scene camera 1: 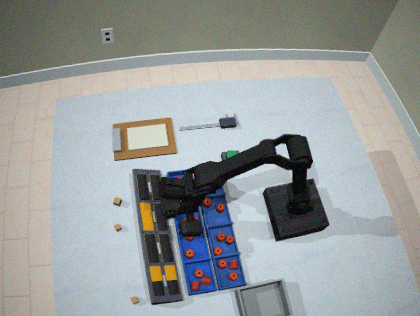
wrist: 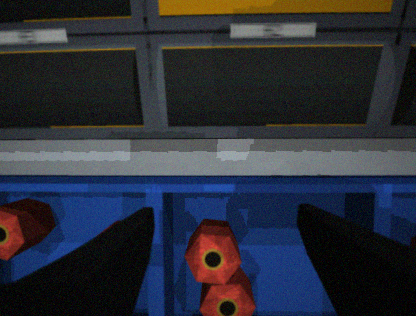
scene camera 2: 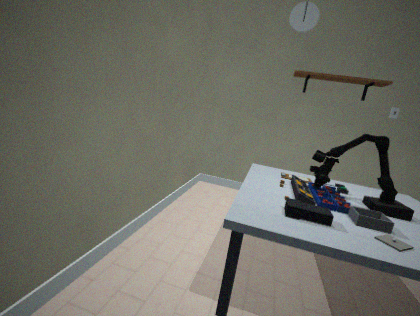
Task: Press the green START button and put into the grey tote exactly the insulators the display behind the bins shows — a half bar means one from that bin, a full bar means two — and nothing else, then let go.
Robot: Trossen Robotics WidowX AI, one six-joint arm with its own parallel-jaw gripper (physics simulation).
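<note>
The display [scene camera 1: 167, 300] [wrist: 154, 90] has one full orange bar in its second row and half bars in both windows of its bottom row in scene camera 1; the arm partly covers its upper right. Blue bins [scene camera 1: 200, 245] [wrist: 285, 280] hold red insulators. My gripper [scene camera 2: 319, 185] [wrist: 226, 215] is open and empty, pointing down over a bin of the row beside the display. In the wrist view a red insulator [wrist: 212, 257] and another insulator [wrist: 227, 302] lie between and below the fingers. The green START button [scene camera 1: 231, 154] is partly behind the arm. The grey tote [scene camera 1: 260, 285] [scene camera 2: 370, 220] is cut off in scene camera 1.
A clipboard [scene camera 1: 147, 137] and a caliper [scene camera 1: 227, 122] lie past the bins. Wooden cubes [scene camera 1: 117, 201] [scene camera 1: 118, 227] [scene camera 1: 134, 300] lie beyond the display. A black box [scene camera 2: 307, 211] and a flat grey plate [scene camera 2: 395, 242] are near the table's front edge.
</note>
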